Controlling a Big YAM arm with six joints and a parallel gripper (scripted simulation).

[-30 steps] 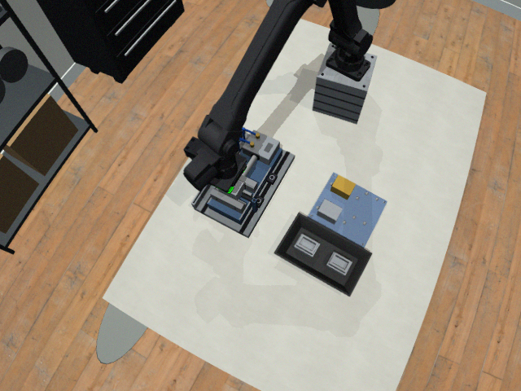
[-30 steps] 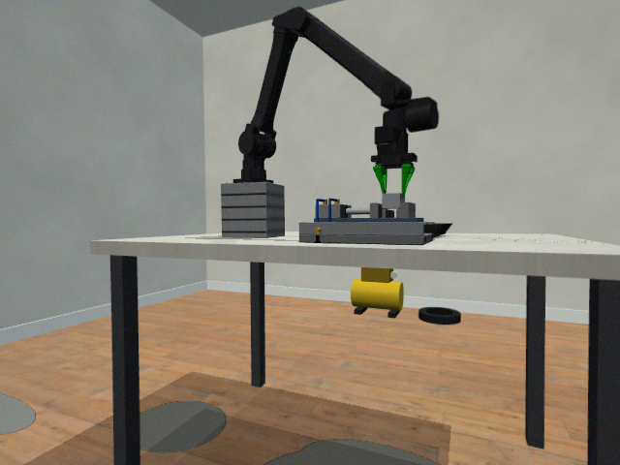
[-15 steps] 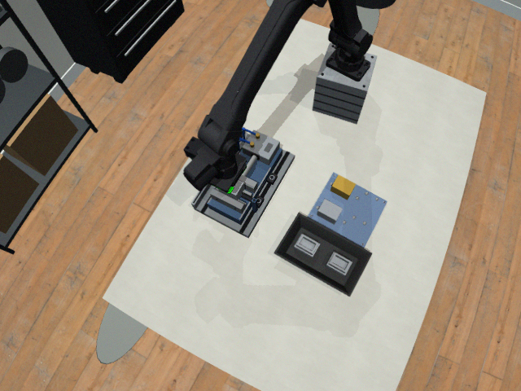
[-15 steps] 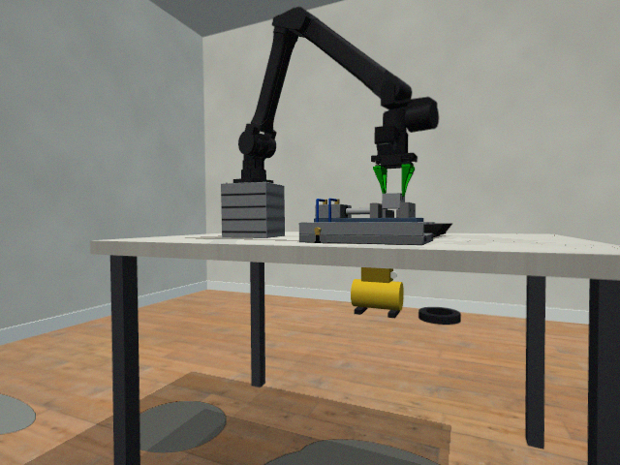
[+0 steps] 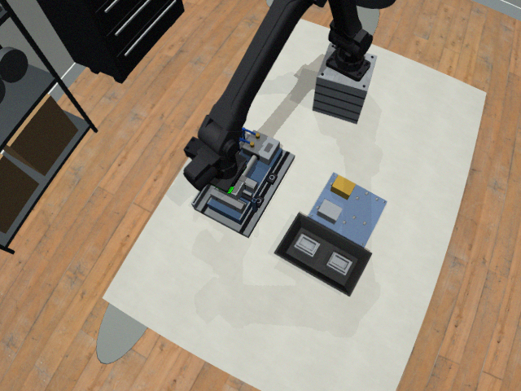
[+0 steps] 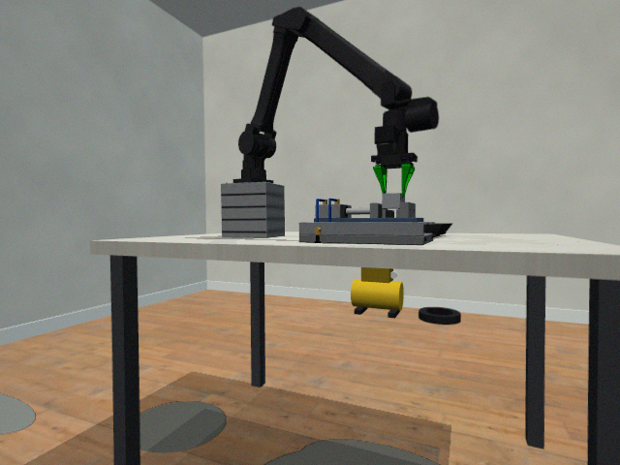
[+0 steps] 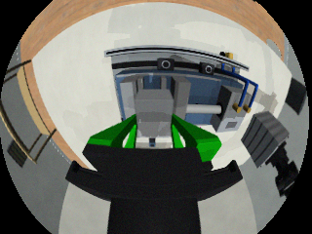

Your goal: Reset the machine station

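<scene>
My gripper is now 160 mm past the hose-end block, 40 mm above it and 10 mm to the left of it. Round my hand: yellow brass blank: 250 mm to the left, 210 mm behind, 90 mm below.
</scene>
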